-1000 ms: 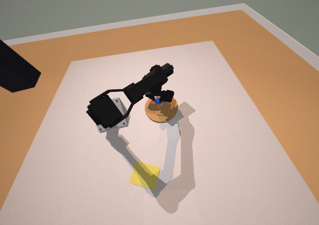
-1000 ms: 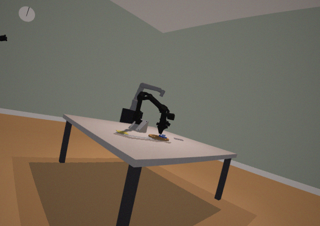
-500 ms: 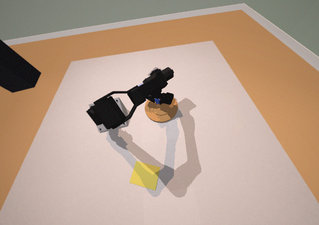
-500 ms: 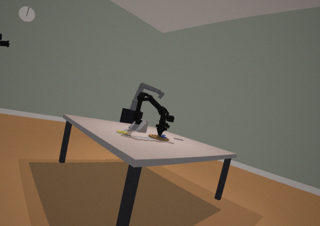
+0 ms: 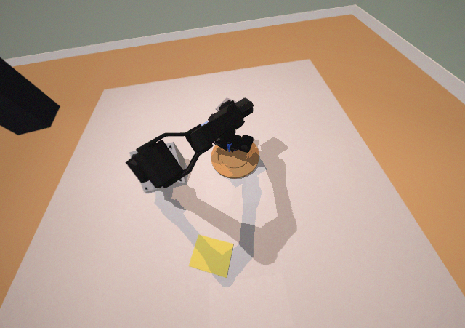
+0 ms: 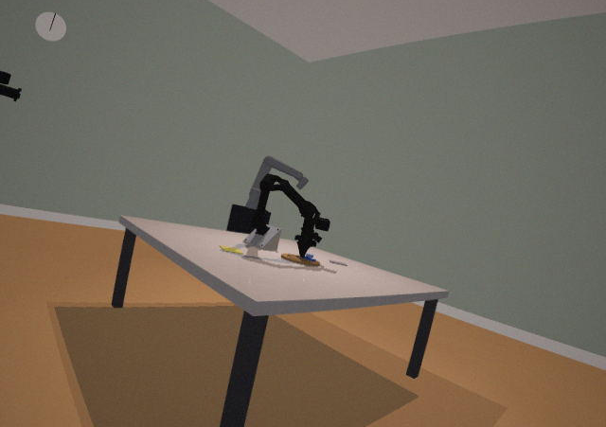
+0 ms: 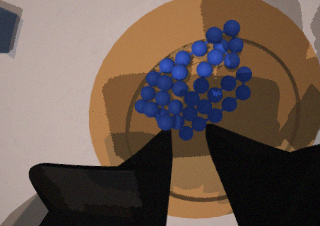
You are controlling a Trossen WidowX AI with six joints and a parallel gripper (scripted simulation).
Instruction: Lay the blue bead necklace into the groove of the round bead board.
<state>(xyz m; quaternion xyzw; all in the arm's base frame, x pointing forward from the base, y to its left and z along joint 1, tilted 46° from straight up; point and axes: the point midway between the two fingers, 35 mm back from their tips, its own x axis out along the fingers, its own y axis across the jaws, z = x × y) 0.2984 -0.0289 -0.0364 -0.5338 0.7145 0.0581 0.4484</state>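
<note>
Now: the round bead board 20 mm to the right of my gripper tip, 10 mm below it and 10 mm ahead of it. Round my gripper tip: yellow square patch (350 mm to the right, 150 mm behind, 20 mm below); then flat grey tile (280 mm to the left, 50 mm ahead, 20 mm below); then light blue cube (170 mm to the left, 70 mm behind, 10 mm below).
</note>
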